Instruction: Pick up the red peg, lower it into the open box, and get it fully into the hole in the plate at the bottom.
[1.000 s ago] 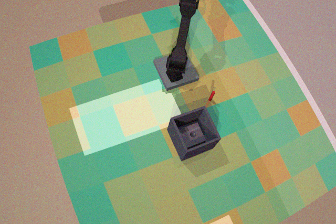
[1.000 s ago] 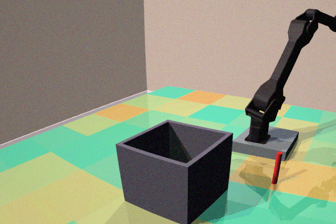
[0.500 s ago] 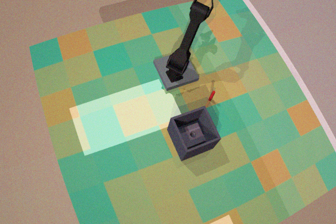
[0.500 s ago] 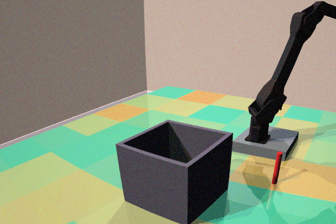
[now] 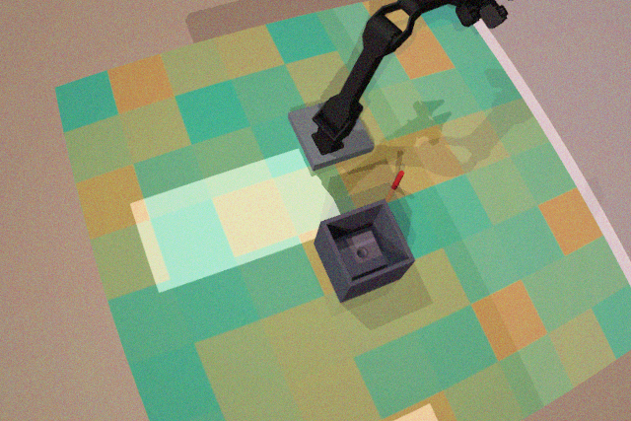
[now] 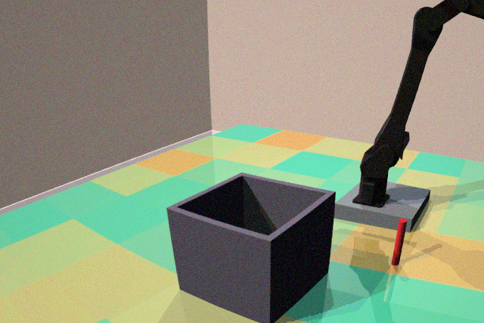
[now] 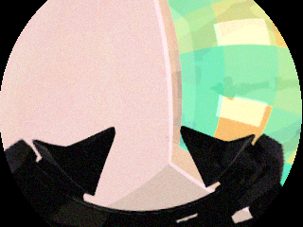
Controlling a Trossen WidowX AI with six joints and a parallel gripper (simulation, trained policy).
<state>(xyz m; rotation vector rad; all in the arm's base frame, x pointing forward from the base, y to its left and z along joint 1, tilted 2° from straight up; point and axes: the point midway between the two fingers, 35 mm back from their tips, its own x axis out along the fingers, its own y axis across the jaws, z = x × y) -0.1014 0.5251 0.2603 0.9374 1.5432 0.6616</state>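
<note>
Right now the red peg is 280 mm ahead of my gripper tip, 450 mm to the right of it and 220 mm below it. From my gripper tip the other things lie so: grey plate: 420 mm ahead, 630 mm to the right, 210 mm below.
</note>
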